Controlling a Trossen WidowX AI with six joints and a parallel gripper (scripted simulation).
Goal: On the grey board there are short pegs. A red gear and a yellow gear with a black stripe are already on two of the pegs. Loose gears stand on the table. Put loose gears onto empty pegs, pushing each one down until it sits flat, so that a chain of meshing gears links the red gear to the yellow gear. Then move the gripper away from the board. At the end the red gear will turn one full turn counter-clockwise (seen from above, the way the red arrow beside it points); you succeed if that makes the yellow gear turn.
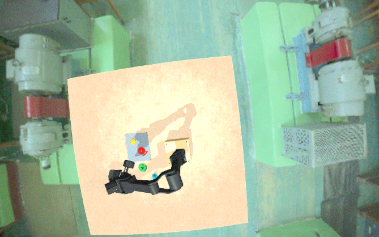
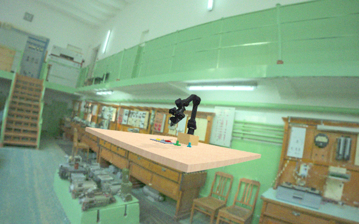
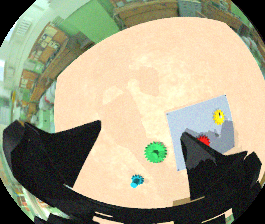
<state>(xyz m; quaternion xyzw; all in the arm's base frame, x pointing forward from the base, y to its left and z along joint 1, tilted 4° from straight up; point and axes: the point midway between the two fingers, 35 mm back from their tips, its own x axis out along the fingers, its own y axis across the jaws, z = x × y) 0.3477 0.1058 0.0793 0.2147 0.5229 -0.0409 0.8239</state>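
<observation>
Now: gripper tip 7 cm past the green gear, 2 cm to the right of it and 15 cm above it. Also, from my gripper tip: yellow gear (1 cm behind, 18 cm to the right, 15 cm below); then small blue gear (16 cm behind, 8 cm to the left, 15 cm below); then red gear (7 cm behind, 11 cm to the right, 15 cm below).
</observation>
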